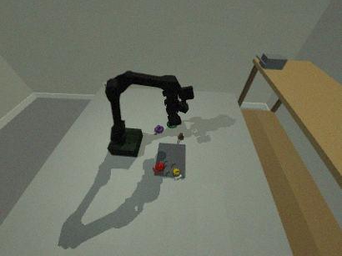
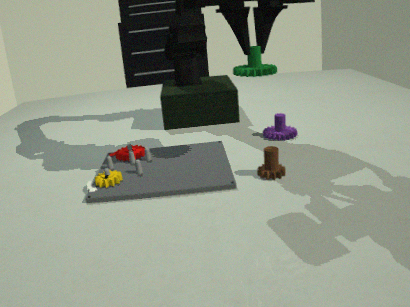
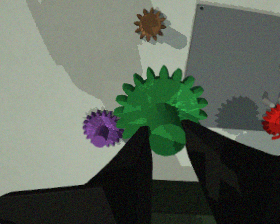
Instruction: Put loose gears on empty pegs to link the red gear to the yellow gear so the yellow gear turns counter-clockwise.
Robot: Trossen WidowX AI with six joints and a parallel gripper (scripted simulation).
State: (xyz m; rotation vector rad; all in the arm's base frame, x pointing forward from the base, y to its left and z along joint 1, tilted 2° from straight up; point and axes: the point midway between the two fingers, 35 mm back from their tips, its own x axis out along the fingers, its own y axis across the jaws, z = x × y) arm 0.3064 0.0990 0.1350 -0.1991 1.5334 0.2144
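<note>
Now: the yellow gear 4 cm ahead of my gripper tip, 23 cm to the right of it and 15 cm below it. The rest, counted from my gripper tip: purple gear 10 cm behind, 6 cm to the left, 15 cm below; then green gear 1 cm below; then brown gear 6 cm ahead, 1 cm to the left, 15 cm below.
</note>
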